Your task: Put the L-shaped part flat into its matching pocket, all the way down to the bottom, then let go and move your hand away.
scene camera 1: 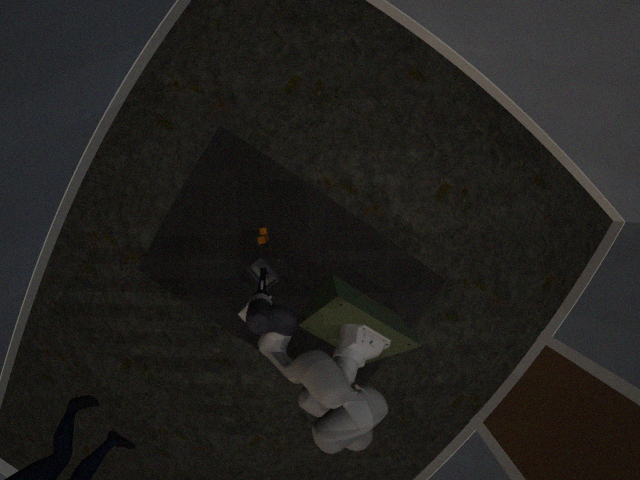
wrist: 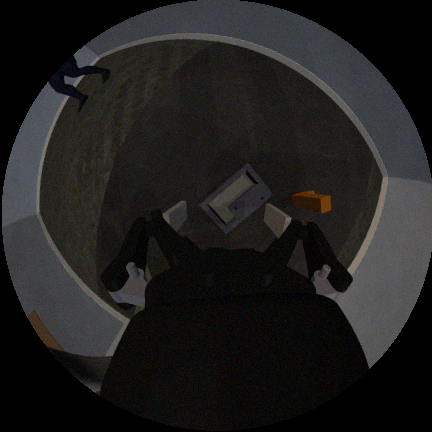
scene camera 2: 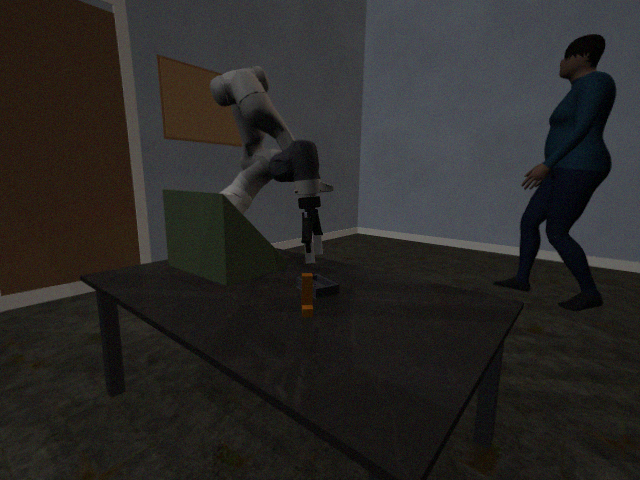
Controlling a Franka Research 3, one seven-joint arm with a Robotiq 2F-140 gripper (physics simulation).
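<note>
The orange L-shaped part (scene camera 1: 262, 239) (scene camera 2: 307, 290) (wrist: 311, 202) appears to stand upright on the table, its long arm up and its short foot at the bottom. Beside it, apart, lies the grey tray (scene camera 1: 253, 270) (scene camera 2: 328, 287) (wrist: 256, 194) with a pale L-shaped pocket (wrist: 234, 195) that shows empty in the wrist view. My gripper (scene camera 1: 263, 270) (scene camera 2: 314, 250) (wrist: 225, 210) is open and empty, pointing down above the tray. In the wrist view the part lies to the right, outside the fingers. In scene camera 1 the fingers hide some of the tray.
A green wedge-shaped block (scene camera 1: 326, 315) (scene camera 2: 195, 235) stands on the dark table (scene camera 1: 217, 175) (scene camera 2: 372, 361) by the arm's base. A person (scene camera 1: 64, 439) (scene camera 2: 578, 129) (wrist: 70, 82) stands on the floor away from the table.
</note>
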